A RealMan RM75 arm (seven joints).
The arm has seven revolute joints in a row. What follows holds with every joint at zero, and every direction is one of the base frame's. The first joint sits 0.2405 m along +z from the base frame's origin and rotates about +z. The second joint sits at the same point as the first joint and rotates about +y. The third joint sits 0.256 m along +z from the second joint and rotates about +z. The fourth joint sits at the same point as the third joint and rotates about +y. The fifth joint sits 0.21 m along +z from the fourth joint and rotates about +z. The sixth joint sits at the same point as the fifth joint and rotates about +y. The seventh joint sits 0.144 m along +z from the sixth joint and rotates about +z. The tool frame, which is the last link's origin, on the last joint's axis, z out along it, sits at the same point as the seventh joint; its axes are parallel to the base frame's.
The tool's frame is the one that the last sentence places.
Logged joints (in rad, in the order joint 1, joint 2, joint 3, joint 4, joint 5, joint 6, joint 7), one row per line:
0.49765 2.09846 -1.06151 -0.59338 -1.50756 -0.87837 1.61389
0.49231 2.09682 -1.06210 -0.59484 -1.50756 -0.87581 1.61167
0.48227 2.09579 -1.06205 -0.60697 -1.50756 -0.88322 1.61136
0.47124 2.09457 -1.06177 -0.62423 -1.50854 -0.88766 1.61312
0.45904 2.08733 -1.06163 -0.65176 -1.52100 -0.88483 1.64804
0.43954 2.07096 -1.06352 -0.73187 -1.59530 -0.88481 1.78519
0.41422 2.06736 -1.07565 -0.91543 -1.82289 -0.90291 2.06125
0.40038 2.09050 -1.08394 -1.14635 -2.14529 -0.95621 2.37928
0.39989 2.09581 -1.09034 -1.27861 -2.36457 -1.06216 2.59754
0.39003 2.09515 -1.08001 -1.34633 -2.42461 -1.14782 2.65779
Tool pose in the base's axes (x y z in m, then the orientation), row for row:
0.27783 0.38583 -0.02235 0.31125 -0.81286 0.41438 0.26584
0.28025 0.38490 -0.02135 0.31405 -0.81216 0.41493 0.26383
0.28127 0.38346 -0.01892 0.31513 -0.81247 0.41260 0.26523
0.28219 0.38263 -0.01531 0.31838 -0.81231 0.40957 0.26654
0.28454 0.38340 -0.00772 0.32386 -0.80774 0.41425 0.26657
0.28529 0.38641 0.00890 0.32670 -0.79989 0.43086 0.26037
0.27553 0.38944 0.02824 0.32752 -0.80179 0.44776 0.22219
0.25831 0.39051 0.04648 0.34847 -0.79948 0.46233 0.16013
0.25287 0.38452 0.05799 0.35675 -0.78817 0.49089 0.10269
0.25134 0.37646 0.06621 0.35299 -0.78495 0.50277 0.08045
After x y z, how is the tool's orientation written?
As a quaternion, w x y z.
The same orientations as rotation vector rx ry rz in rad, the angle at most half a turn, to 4 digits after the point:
-2.1457 1.0938 0.7017
-2.1409 1.0938 0.6955
-2.1406 1.0871 0.6988
-2.1367 1.0773 0.7011
-2.1190 1.0867 0.6993
-2.0955 1.1287 0.6821
-2.0996 1.1725 0.5818
-2.0724 1.1985 0.4151
-2.0350 1.2674 0.2651
-2.0303 1.3004 0.2081

